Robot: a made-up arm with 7 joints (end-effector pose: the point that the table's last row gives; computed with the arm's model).
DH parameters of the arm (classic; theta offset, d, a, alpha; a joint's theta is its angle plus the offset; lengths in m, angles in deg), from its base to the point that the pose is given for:
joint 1: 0 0.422 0 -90
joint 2: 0 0 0 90
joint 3: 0 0.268 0.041 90
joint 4: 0 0 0.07 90
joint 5: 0 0.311 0 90
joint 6: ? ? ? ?
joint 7: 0 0.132 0 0
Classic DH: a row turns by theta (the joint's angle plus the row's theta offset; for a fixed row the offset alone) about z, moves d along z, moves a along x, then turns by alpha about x.
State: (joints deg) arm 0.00 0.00 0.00 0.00 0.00 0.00 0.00
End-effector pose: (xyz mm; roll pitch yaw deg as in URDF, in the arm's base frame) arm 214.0 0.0 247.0 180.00 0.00 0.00
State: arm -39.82 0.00 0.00 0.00 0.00 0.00 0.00
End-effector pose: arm 164.4 -137.0 247.0 180.00 0.00 -39.82
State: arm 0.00 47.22 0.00 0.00 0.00 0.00 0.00
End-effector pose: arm 16.9 0.0 146.1 180.00 47.22 0.00
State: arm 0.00 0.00 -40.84 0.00 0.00 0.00 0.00
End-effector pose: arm 161.9 -139.9 247.0 180.00 0.00 -40.84
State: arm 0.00 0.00 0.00 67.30 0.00 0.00 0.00
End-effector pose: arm 516.4 0.0 678.6 180.00 -67.30 0.00
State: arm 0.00 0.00 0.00 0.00 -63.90 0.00 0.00
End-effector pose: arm 156.3 92.5 247.0 180.00 0.00 63.90
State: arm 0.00 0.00 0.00 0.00 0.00 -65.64 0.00
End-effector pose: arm 273.7 0.0 418.4 180.00 -65.64 0.00
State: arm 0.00 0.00 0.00 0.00 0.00 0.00 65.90
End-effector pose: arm 214.0 0.0 247.0 180.00 0.00 -65.90
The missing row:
joint 6: 0 0 0.103 -90
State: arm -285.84 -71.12 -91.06 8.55 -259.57 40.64 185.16
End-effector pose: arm 226.5 128.3 363.2 -31.46 -64.68 -86.77
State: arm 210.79 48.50 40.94 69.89 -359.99 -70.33 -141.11
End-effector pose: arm -287.9 -448.0 478.1 80.92 21.11 -37.43
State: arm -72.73 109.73 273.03 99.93 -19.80 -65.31 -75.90
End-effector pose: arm -113.1 -537.9 176.0 177.12 52.28 85.42
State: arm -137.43 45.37 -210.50 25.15 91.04 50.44 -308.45
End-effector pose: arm 299.3 105.9 530.7 -65.41 82.91 8.39
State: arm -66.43 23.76 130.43 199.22 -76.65 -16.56 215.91
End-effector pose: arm -103.0 -339.2 980.7 29.83 -23.61 8.13
